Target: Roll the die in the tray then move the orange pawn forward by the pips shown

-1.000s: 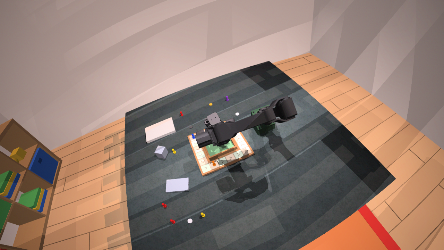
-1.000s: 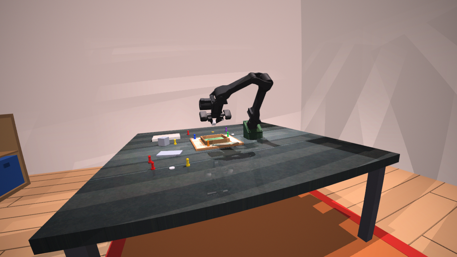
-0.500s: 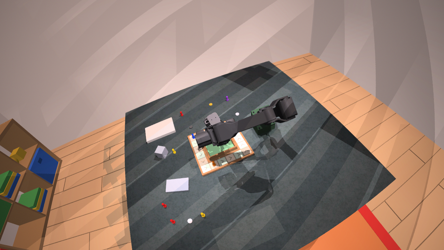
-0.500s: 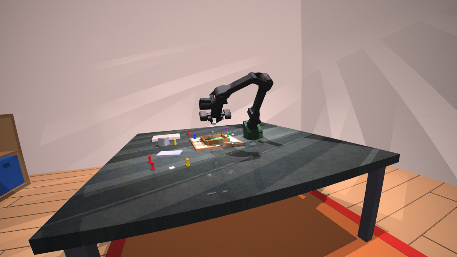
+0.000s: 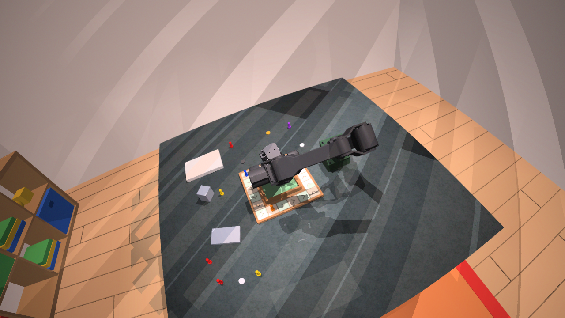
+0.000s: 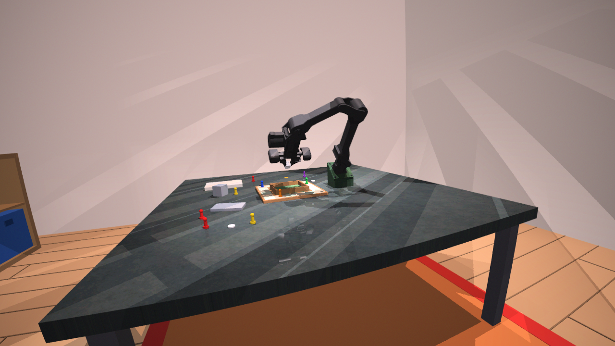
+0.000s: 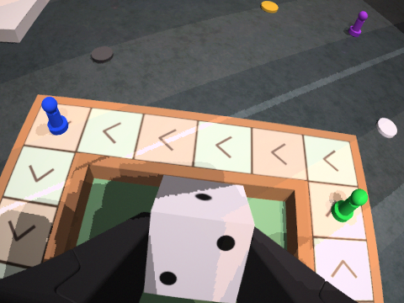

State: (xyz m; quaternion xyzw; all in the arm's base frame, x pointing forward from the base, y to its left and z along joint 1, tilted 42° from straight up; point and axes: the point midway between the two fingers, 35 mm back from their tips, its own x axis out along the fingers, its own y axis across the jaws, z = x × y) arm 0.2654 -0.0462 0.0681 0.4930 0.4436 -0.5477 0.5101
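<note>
Right now my gripper tip is 3 cm above the white die. Also, from my gripper tip: green tray (12 cm below); then orange pawn (7 cm ahead, 11 cm to the left, 10 cm below); then green pawn (12 cm behind, 6 cm to the right, 10 cm below).
</note>
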